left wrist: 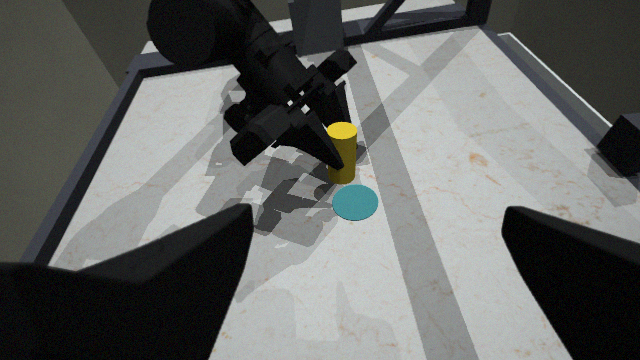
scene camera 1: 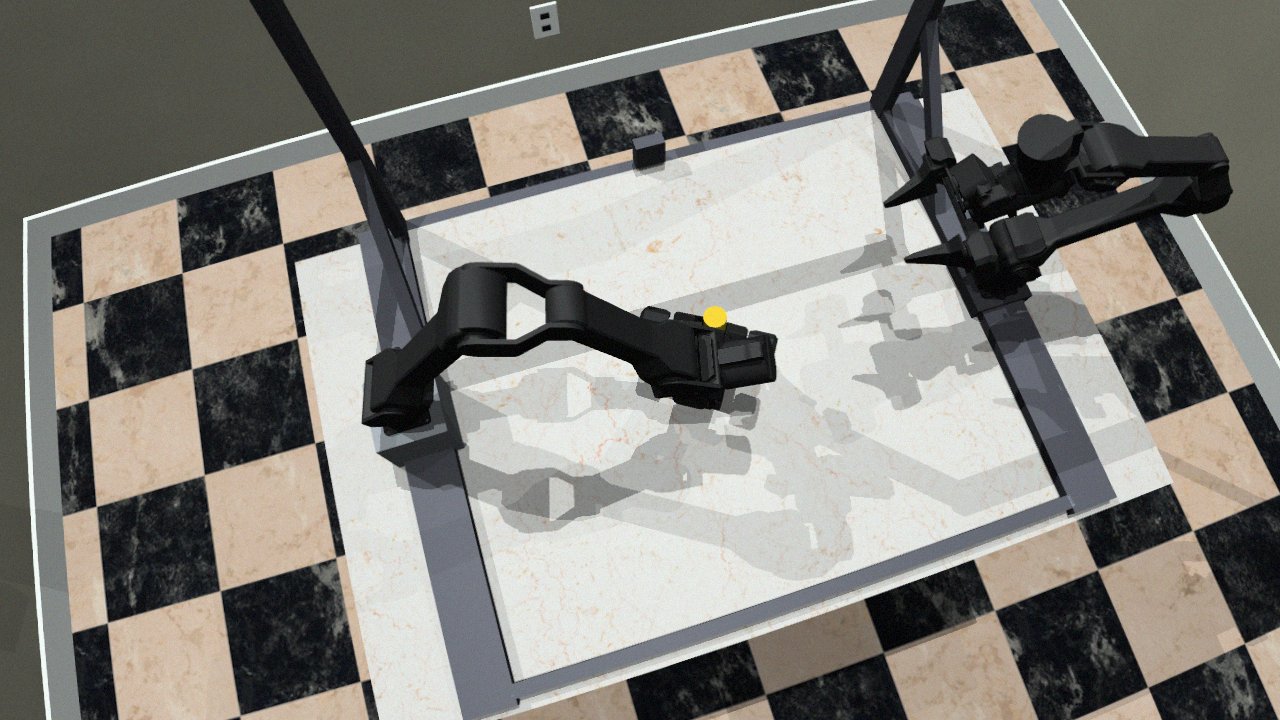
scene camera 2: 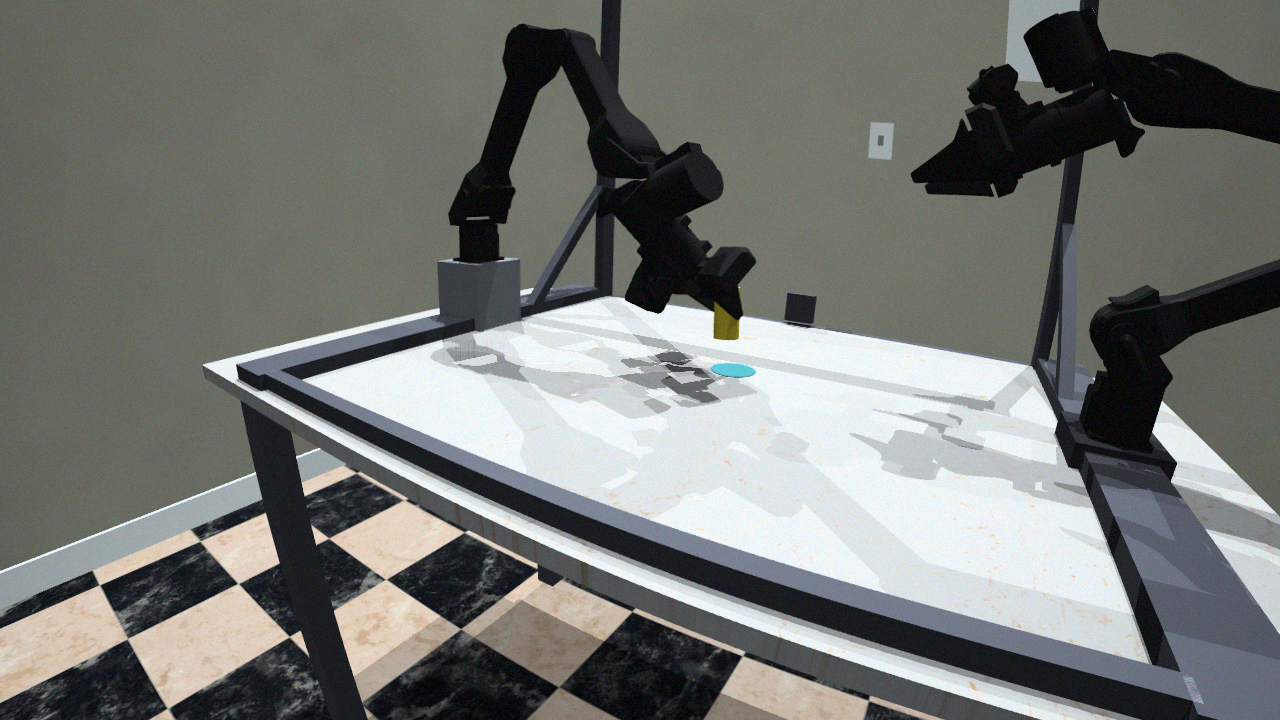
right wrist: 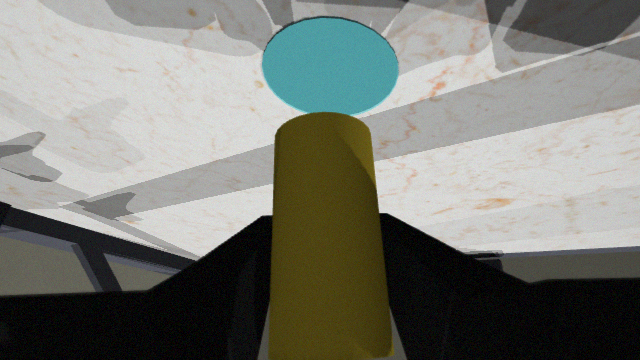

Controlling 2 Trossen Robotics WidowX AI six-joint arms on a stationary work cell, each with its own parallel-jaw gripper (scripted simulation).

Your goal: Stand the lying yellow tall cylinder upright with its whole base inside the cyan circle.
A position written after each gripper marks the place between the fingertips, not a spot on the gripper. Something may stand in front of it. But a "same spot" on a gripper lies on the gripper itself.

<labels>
left gripper: left wrist; scene camera 1; scene camera 2 919,184; not seen in the right wrist view (out of frame)
right gripper: left wrist; scene camera 1; scene camera 2 732,316; right wrist 324,227
same spot on right gripper: (left wrist: 331,106) = (scene camera 1: 696,321)
same spot on left gripper: (left wrist: 176,290) = (scene camera 1: 938,245)
</labels>
